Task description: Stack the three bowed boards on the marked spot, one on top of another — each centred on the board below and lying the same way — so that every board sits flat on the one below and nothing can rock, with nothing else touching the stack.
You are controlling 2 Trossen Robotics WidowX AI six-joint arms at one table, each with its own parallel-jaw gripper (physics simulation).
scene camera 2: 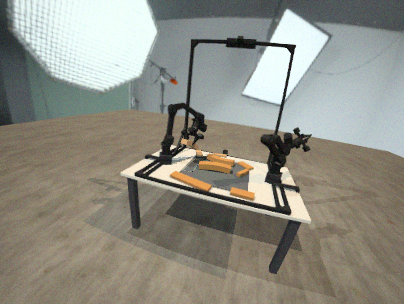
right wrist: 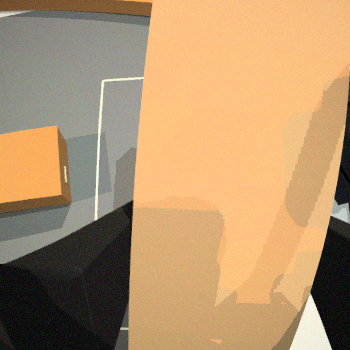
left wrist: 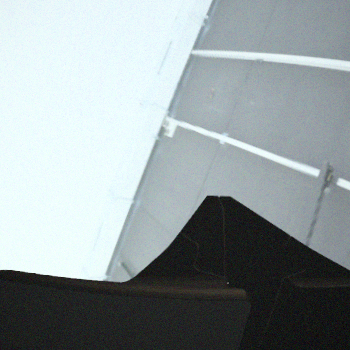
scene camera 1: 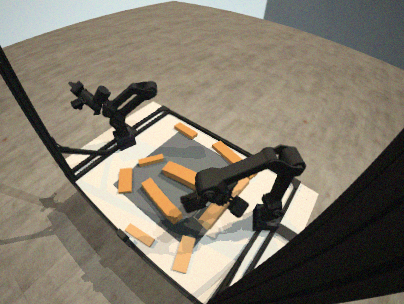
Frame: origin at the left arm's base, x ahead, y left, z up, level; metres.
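Where they show: left gripper, fingertip midpoint: [scene camera 2: 311,134] [left wrist: 216,207] [scene camera 1: 68,82]; right gripper, fingertip midpoint: [scene camera 2: 189,144] [right wrist: 219,213]; left arm's base, link origin: [scene camera 2: 274,172] [scene camera 1: 122,133]; right arm's base, link origin: [scene camera 2: 165,153] [scene camera 1: 268,214].
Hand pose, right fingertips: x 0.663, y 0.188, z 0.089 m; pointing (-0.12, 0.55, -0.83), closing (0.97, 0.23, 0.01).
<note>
Each offset is from my right fingertips to the top centre of the thing. "pt": to the spot under its first point. Level surfaces: height alone.
My right gripper [scene camera 1: 216,207] [scene camera 2: 192,139] [right wrist: 219,213] is shut on a wide orange bowed board [scene camera 1: 219,208] [scene camera 2: 189,143] [right wrist: 236,146] and holds it in the air above the white-outlined marked spot @(pt dx -0.111, dy +0.049, dz -0.157 m) [right wrist: 98,149] on the grey mat @(dz -0.157 m) [scene camera 1: 186,151] [scene camera 2: 228,181]. The outline shows bare mat beside the board. Two thicker orange boards @(dx -0.242, dy -0.033, dz -0.102 m) [scene camera 1: 179,174] @(dx -0.203, dy -0.197, dz -0.107 m) [scene camera 1: 161,200] lie on the mat to the left; one end shows in the right wrist view [right wrist: 31,167]. My left gripper [scene camera 1: 75,87] [scene camera 2: 304,140] [left wrist: 216,207] is shut and empty, raised off the table's far side.
Several thin flat orange boards lie around the mat: a far one @(dx -0.542, dy +0.154, dz -0.134 m) [scene camera 1: 186,130], a long one @(dx -0.212, dy +0.250, dz -0.133 m) [scene camera 1: 228,152], small ones @(dx -0.442, dy -0.126, dz -0.131 m) [scene camera 1: 151,160] @(dx -0.402, dy -0.291, dz -0.141 m) [scene camera 1: 125,180], and two near the front edge @(pt dx -0.113, dy -0.352, dz -0.145 m) [scene camera 1: 139,234] @(pt dx +0.054, dy -0.238, dz -0.143 m) [scene camera 1: 184,253]. A black frame [scene camera 1: 95,211] borders the table.
</note>
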